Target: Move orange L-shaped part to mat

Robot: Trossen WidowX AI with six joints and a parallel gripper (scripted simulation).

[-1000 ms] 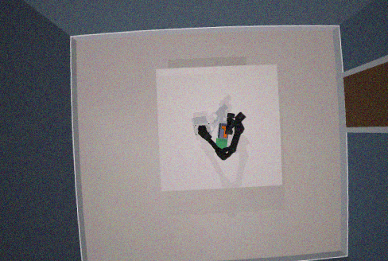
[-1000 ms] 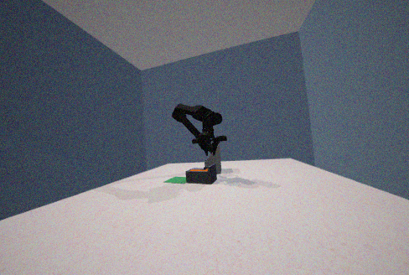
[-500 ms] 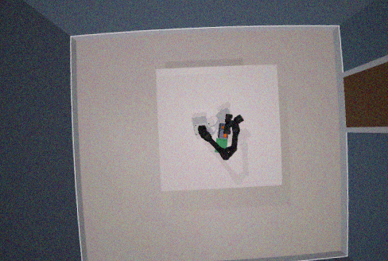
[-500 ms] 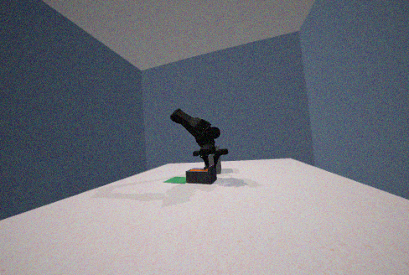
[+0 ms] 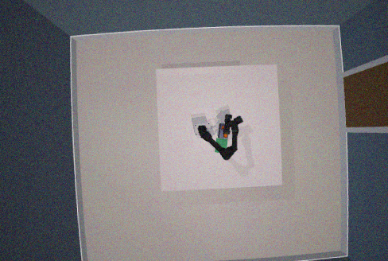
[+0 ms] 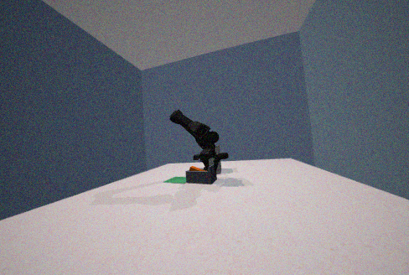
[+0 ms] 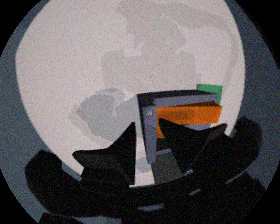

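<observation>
Now: gripper tip 20 mm past the orange L-shaped part and 60 mm to the left of it. From my gripper tip the other things lie so: green mat: 50 mm behind, 220 mm to the right, 70 mm below.
</observation>
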